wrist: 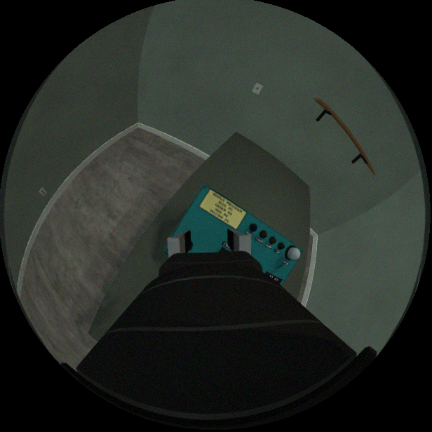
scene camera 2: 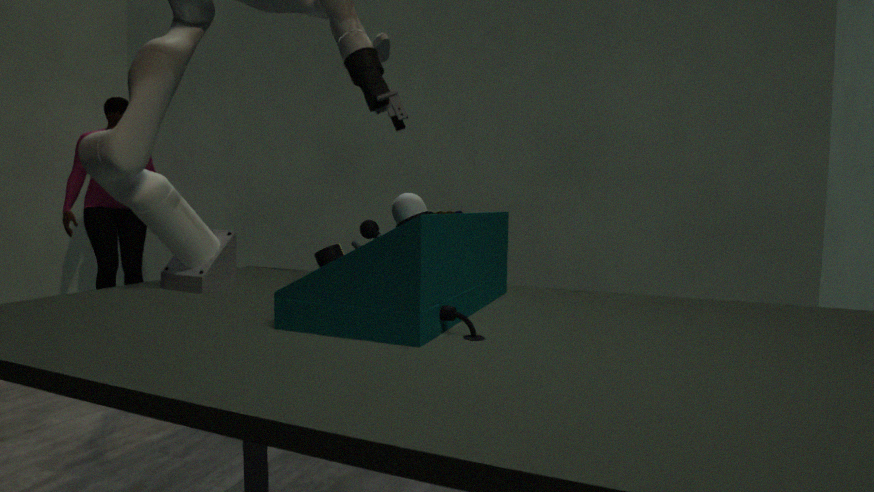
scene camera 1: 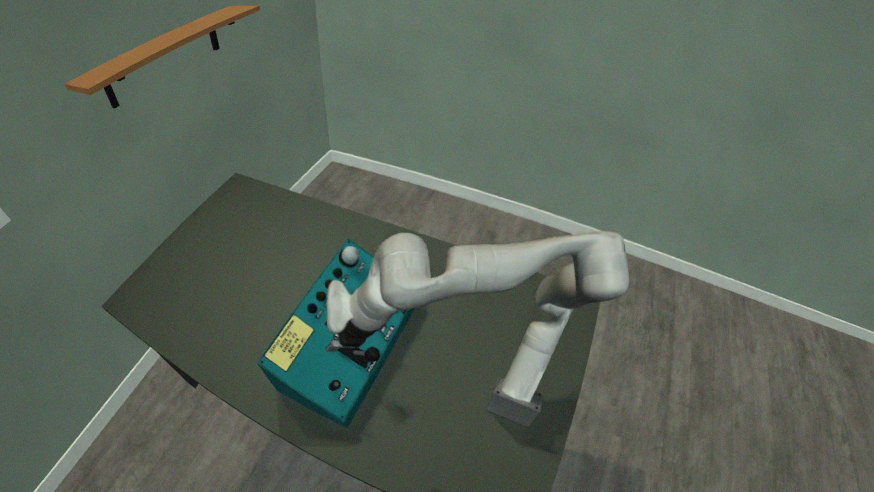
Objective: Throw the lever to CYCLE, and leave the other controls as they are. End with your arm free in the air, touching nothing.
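Pixels of known places: gripper, between the fingertips: point(scene camera 2: 402, 124) point(scene camera 1: 329, 336); arm's base, origin of its link: point(scene camera 2: 201, 252) point(scene camera 1: 516, 392).
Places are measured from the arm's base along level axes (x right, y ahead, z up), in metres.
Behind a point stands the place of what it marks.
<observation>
A teal sloped console point(scene camera 1: 311, 381) {x -0.274, y 0.480, z 0.035 m} point(scene camera 2: 464, 256) {x -0.029, y 0.643, z 0.027 m} point(wrist: 202, 230) stands on the table. The lever's black ball point(scene camera 1: 371, 353) {x -0.126, y 0.377, z 0.079 m} point(scene camera 2: 369, 229) {x -0.104, y 0.391, z 0.061 m} shows at the slot end toward the console's lower long edge, by a partly hidden label in scene view 1. The gripper and arm cover part of the slot there. A label fragment point(wrist: 226, 246) shows beside a finger in the wrist view; its word is hard to read. My gripper point(scene camera 1: 347, 349) point(scene camera 2: 398, 125) {x -0.225, y 0.392, z 0.292 m} point(wrist: 208, 237) is open and empty. It points down and hangs well above the console, apart from the lever in scene view 2.
The console also bears a white dome point(scene camera 1: 349, 254) {x 0.090, y 0.603, z 0.125 m} point(scene camera 2: 408, 207) {x 0.126, y 0.624, z 0.110 m} point(wrist: 293, 253), several dark round lamps or buttons, a yellow sign point(scene camera 1: 289, 343) {x -0.232, y 0.579, z 0.083 m} point(wrist: 223, 209), a small black knob point(scene camera 1: 334, 385) {x -0.251, y 0.414, z 0.052 m} and a thick black knob point(scene camera 2: 329, 254) {x 0.128, y 0.479, z 0.033 m}. A cable point(scene camera 2: 467, 323) {x 0.073, y 0.698, z -0.062 m} leaves its back. A person point(scene camera 2: 107, 189) stands beyond the table.
</observation>
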